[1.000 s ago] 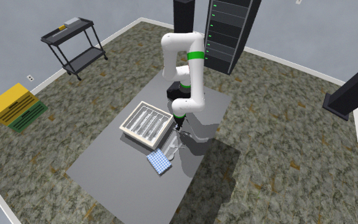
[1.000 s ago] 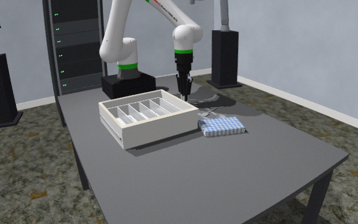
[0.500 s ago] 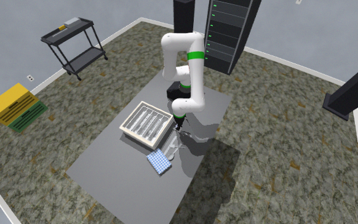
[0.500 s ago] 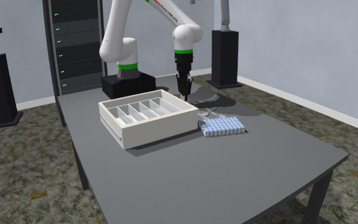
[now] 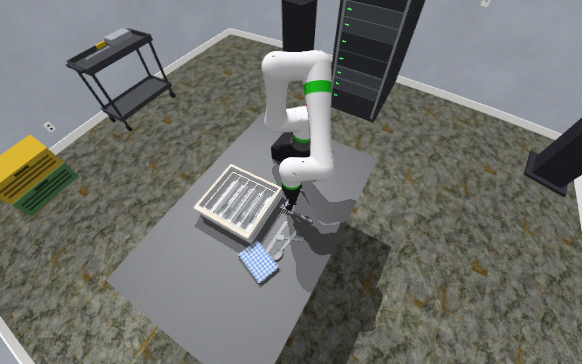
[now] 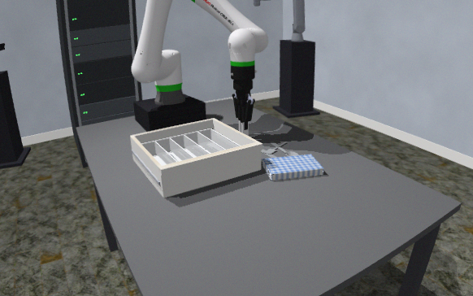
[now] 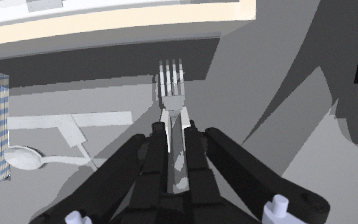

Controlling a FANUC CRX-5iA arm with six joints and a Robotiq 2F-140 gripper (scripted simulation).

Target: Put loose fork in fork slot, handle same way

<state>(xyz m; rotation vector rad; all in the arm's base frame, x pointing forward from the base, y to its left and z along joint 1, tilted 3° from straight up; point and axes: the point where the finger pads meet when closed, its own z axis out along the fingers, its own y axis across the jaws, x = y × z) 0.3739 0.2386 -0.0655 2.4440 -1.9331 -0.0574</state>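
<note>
The cream cutlery tray lies 250 mm to the right of my hand and 150 mm ahead of it. Also, from my hand: blue checked napkin 320 mm ahead, 60 mm to the left, 40 mm below.
</note>
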